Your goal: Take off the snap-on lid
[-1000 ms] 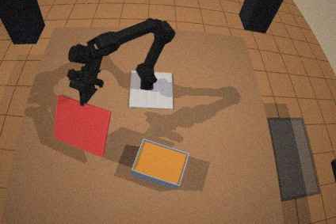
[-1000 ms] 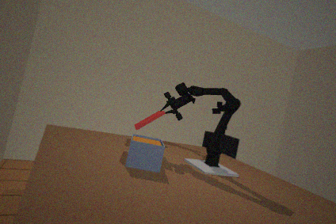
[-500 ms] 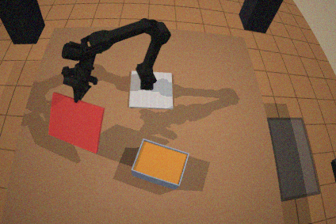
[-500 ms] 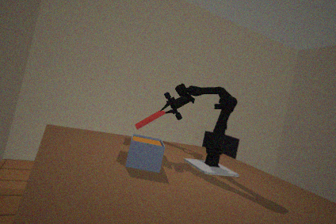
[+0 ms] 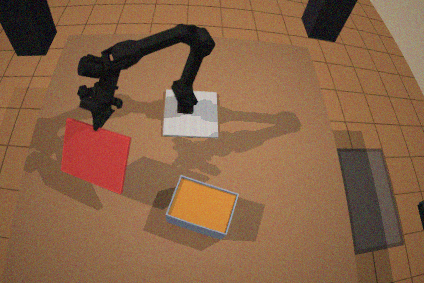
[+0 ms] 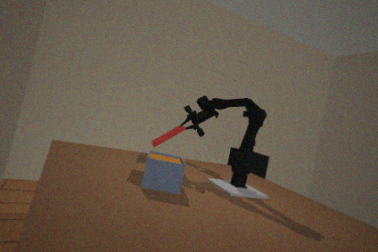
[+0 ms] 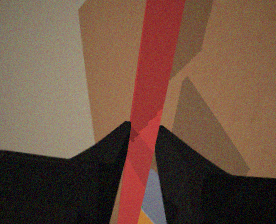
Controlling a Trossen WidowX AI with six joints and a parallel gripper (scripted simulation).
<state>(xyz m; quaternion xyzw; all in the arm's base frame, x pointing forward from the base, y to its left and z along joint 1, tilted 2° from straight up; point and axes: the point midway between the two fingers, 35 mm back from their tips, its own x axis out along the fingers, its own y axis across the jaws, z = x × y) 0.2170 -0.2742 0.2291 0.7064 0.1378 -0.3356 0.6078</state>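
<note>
My gripper tip is now 6 cm short of the lid, 5 cm above it and 1 cm to the left of it. From my gripper tip the other things lie so: storage box 34 cm to the left, 18 cm ahead, 17 cm below.
</note>
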